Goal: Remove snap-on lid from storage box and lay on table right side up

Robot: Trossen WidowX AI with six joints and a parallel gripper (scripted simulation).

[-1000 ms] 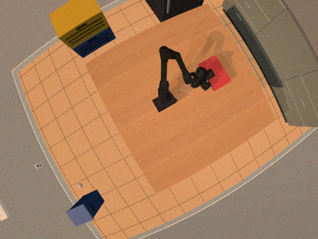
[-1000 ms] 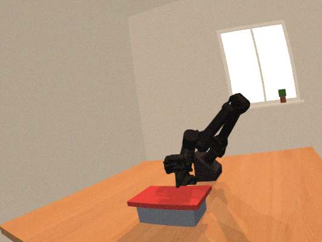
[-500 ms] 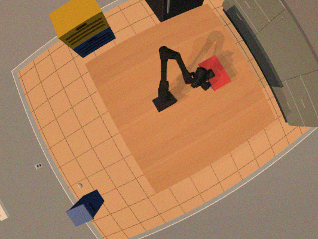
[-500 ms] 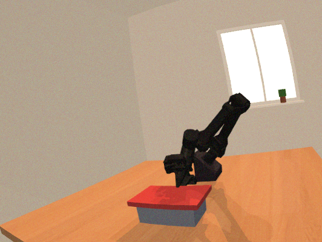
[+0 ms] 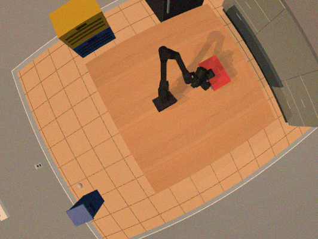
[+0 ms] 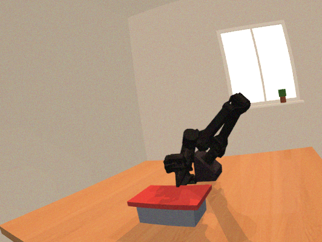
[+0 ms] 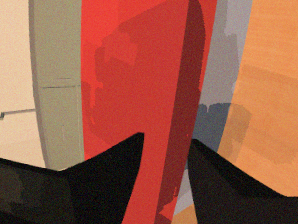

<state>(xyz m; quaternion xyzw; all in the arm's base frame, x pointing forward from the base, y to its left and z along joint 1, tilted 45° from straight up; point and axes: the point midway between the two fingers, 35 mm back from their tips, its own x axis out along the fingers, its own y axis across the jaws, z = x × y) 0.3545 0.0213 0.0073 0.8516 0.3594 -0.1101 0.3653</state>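
Now: the red lid 7 cm ahead of my gripper tip and 1 cm to the left of it. From my gripper tip the other things lie so: grey-blue storage box (7 cm ahead, 4 cm below, 1 cm to the left).
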